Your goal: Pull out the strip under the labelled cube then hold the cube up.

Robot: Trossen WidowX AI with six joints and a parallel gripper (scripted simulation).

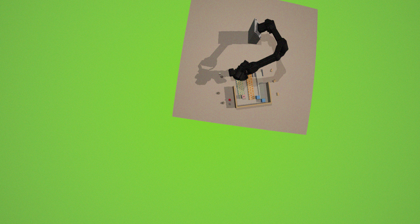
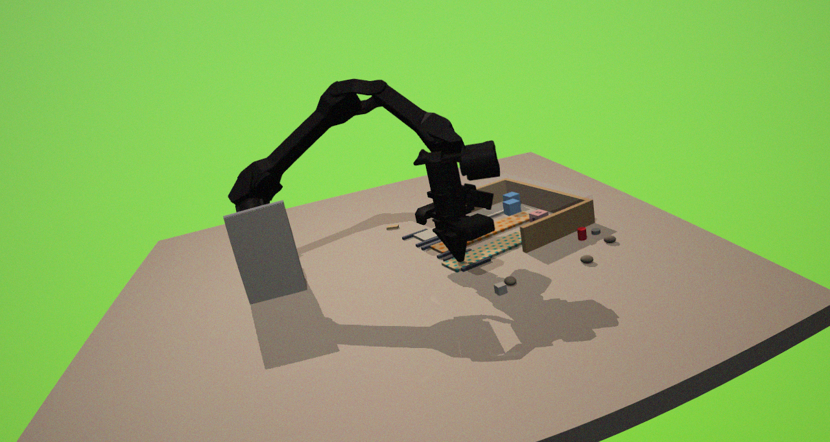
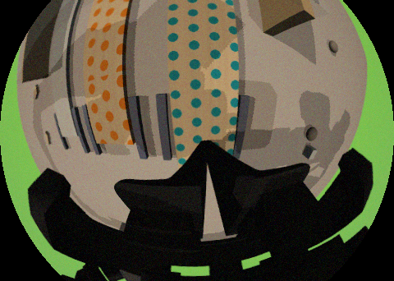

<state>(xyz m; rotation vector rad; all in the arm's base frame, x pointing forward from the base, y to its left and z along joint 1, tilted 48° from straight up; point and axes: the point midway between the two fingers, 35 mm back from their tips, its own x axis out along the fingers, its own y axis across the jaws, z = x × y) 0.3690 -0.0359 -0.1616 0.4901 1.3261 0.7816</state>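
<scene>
Right now my gripper tip is 210 mm short of the labelled cube, 50 mm to the right of it and 20 mm below it. The rest, counted from my gripper tip: red cylinder: 240 mm ahead, 70 mm to the right, 10 mm above.
</scene>
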